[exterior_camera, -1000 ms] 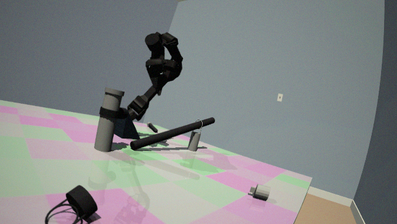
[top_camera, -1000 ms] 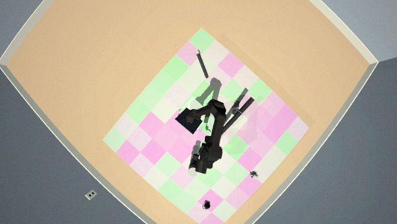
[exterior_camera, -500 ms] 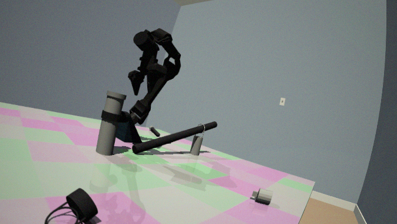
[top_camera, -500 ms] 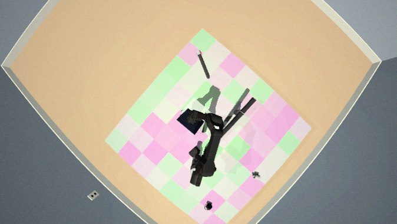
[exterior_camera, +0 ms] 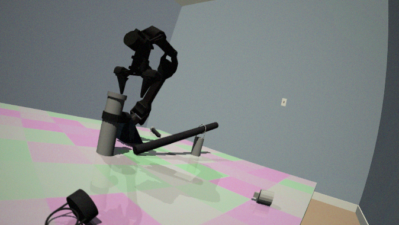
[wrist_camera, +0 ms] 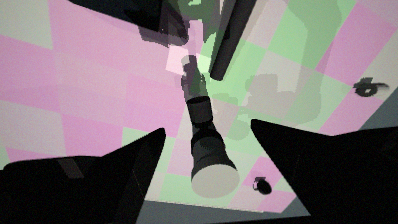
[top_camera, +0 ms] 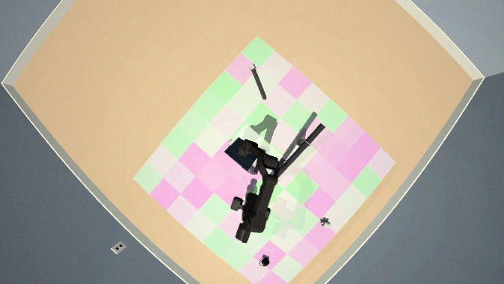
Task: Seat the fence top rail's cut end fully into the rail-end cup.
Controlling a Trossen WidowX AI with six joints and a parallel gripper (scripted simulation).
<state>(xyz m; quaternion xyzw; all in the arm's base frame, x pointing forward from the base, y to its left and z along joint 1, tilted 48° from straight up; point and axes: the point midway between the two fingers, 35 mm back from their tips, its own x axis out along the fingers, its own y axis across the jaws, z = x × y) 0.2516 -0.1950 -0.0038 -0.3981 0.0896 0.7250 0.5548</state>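
The brace band is 8 cm below my gripper tip, 5 cm to the right of it and 3 cm ahead of it. Also, from my gripper tip: small grey cylinder 48 cm ahead, 20 cm to the left, 19 cm below; then small post 45 cm to the left, 10 cm below, 2 cm behind.
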